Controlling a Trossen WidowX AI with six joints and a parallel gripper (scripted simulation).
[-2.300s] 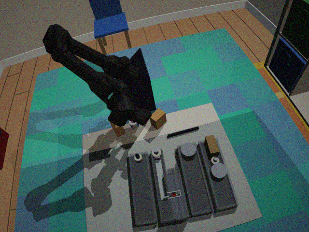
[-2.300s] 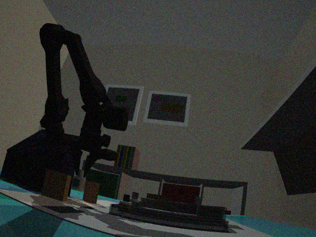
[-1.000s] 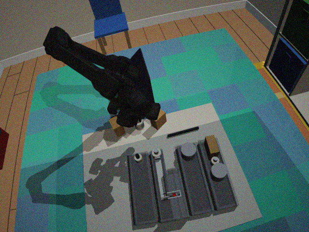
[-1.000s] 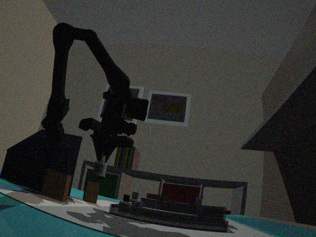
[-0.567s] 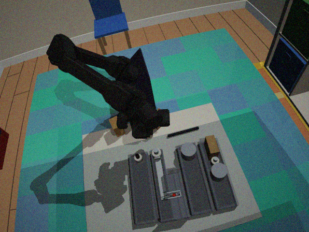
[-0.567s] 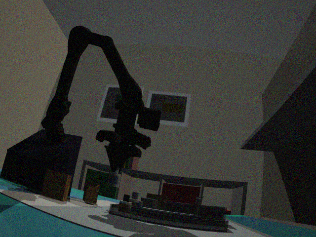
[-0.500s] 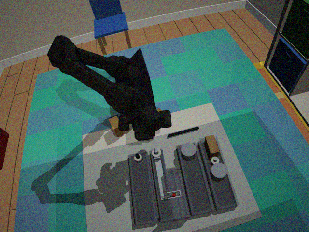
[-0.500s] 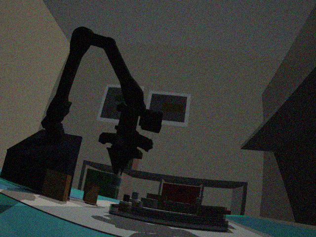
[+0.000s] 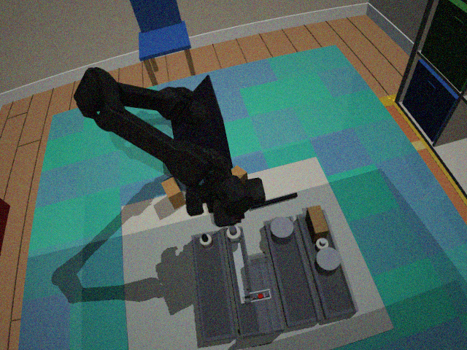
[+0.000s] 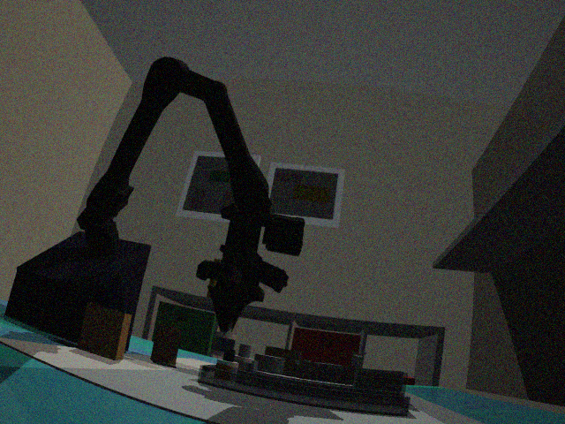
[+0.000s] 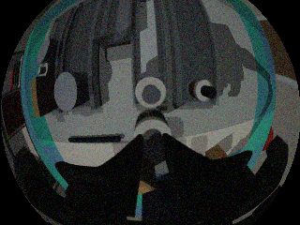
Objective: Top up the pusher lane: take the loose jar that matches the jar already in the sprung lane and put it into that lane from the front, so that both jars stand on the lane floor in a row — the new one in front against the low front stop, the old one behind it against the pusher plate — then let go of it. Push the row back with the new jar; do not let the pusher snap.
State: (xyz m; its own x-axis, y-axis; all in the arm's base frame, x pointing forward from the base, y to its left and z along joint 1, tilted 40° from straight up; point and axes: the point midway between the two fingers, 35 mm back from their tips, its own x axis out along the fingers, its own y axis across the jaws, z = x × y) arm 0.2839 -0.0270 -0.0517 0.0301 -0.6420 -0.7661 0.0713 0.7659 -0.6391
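My gripper tip is 190 mm short of the sprung lane, 10 mm to the right of it and 60 mm above it. Round my gripper tip: black bar (50 mm behind, 130 mm to the left, 80 mm below).
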